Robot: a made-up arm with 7 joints. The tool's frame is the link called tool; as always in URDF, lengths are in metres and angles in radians. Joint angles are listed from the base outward. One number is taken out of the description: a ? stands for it. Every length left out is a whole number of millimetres.
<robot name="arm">
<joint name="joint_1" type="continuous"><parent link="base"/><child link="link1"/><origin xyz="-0.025 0 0.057"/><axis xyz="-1 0 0"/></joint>
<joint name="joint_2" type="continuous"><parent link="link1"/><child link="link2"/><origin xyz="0 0.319 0.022"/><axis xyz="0 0 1"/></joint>
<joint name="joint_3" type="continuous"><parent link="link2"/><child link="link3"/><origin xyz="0.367 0.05 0"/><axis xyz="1 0 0"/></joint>
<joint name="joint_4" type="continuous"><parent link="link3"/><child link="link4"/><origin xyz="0 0.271 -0.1"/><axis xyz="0 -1 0"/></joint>
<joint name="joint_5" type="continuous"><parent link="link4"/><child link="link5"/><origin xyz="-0.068 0 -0.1"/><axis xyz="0 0 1"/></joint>
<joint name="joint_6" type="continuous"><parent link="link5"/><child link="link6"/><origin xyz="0.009 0.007 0"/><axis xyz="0 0 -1"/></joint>
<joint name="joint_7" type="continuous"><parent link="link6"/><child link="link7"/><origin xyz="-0.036 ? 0"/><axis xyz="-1 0 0"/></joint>
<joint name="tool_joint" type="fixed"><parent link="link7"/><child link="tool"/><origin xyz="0 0.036 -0.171"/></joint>
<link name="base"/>
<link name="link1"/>
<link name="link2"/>
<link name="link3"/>
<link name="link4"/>
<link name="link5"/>
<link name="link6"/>
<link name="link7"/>
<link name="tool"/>
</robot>
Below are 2 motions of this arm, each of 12 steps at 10 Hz.
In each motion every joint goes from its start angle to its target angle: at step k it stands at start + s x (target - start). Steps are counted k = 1, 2, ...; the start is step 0. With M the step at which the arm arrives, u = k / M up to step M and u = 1 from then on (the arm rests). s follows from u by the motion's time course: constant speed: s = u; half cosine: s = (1 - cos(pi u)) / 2; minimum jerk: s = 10 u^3 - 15 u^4 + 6 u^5.
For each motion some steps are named. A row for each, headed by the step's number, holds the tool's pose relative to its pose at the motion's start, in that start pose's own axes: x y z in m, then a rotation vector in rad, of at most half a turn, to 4 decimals.
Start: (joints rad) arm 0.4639 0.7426 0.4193 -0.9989 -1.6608 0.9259 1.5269
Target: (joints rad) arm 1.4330 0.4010 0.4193 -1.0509 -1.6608 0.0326 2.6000
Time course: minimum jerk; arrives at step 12
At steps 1, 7, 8, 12:
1: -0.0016 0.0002 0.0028 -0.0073 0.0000 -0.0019
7: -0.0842 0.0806 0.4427 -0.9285 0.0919 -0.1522
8: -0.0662 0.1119 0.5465 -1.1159 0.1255 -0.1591
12: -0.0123 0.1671 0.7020 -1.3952 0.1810 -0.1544

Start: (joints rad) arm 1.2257 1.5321 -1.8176 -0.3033 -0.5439 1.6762 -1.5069
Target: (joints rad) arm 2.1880 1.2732 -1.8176 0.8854 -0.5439 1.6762 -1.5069
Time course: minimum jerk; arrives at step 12
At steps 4, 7, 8, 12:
4: -0.1117 0.0297 0.1265 0.2258 0.2100 -0.0951
7: -0.2402 0.0435 0.4736 0.6053 0.6920 -0.3874
8: -0.2437 0.0326 0.5900 0.6898 0.8475 -0.5010
12: -0.2140 0.0024 0.7637 0.7837 1.0886 -0.6950

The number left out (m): 0.062
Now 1 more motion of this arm.
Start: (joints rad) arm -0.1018 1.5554 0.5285 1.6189 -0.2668 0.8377 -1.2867
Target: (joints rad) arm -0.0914 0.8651 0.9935 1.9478 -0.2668 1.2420 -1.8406
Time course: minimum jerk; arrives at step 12
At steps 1, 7, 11, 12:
1: 0.0027 -0.0004 -0.0013 0.0044 -0.0053 0.0030
7: 0.3293 0.0412 -0.0720 0.6799 -0.5570 0.4976
11: 0.4502 0.1065 -0.0532 1.1058 -0.7338 0.8261
12: 0.4517 0.1075 -0.0528 1.1125 -0.7358 0.8312

